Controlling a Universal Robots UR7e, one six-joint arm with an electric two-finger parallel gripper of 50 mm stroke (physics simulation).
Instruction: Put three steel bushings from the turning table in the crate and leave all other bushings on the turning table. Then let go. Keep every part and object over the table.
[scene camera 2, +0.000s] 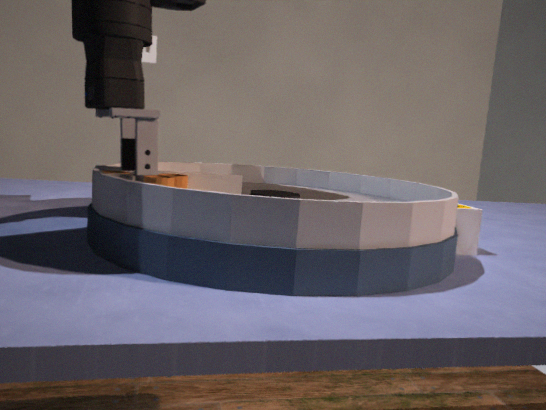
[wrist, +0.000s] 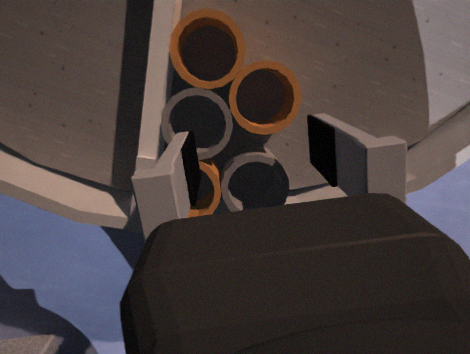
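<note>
Two grey steel bushings stand upright, open ends up, on the turning table. One steel bushing is beside the divider; the other steel bushing is nearer the rim. My gripper is open and empty, its fingertips low at the turning table's left end in the scene view. In the wrist view the rim-side steel bushing appears between the fingers; the left finger partly covers the other steel bushing and an orange bushing. The crate cannot be made out for certain.
Two more orange bushings stand close to the steel ones. A pale divider wall runs beside the group. A dark flat piece is inside the turning table. A white block with a yellow top stands behind right.
</note>
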